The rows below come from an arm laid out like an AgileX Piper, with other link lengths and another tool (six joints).
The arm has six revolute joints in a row. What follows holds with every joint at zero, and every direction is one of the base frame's.
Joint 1 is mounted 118.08 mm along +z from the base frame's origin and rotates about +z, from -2.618 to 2.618 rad.
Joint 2 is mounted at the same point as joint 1 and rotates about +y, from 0 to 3.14 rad.
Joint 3 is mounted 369.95 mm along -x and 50.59 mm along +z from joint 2 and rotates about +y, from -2.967 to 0 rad.
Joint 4 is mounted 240.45 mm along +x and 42.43 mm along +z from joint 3 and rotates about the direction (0.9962, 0, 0.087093), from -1.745 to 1.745 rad.
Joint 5 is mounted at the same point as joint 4 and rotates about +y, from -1.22 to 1.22 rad.
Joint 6 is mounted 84.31 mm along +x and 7.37 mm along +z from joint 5 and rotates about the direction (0.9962, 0, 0.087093), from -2.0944 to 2.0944 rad.
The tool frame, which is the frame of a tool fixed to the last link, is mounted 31.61 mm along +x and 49 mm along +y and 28.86 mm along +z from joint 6; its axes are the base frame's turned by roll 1.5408, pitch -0.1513 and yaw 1.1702 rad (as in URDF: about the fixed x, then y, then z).
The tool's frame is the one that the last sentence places.
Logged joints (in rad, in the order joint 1, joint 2, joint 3, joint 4, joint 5, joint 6), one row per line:
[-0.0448, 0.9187, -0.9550, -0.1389, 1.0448, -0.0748]
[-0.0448, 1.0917, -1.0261, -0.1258, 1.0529, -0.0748]
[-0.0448, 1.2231, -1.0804, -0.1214, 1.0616, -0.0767]
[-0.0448, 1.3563, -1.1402, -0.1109, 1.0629, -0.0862]
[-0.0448, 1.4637, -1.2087, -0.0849, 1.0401, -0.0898]
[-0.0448, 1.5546, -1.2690, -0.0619, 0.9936, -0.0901]
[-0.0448, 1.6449, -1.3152, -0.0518, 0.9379, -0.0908]
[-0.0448, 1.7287, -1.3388, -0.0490, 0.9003, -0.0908]
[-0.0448, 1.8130, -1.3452, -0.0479, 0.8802, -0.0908]
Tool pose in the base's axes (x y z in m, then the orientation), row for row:
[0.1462, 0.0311, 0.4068, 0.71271, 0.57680, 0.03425, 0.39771]
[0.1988, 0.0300, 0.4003, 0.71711, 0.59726, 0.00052, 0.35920]
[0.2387, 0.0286, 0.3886, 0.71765, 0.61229, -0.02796, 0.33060]
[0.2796, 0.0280, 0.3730, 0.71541, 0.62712, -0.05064, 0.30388]
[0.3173, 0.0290, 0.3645, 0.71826, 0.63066, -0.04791, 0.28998]
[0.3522, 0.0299, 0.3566, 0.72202, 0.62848, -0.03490, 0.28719]
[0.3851, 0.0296, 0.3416, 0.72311, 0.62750, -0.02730, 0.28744]
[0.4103, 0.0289, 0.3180, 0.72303, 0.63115, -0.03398, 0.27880]
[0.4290, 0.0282, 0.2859, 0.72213, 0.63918, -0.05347, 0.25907]
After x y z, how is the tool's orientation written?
As a quaternion, x y z w.
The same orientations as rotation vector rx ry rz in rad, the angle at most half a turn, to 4 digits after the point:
[1.8049, 1.4607, 0.0867]
[1.8494, 1.5403, 0.0013]
[1.8765, 1.6010, -0.0731]
[1.8954, 1.6615, -0.1342]
[1.9162, 1.6825, -0.1278]
[1.9289, 1.6790, -0.0932]
[1.9316, 1.6762, -0.0729]
[1.9398, 1.6933, -0.0912]
[1.9570, 1.7322, -0.1449]

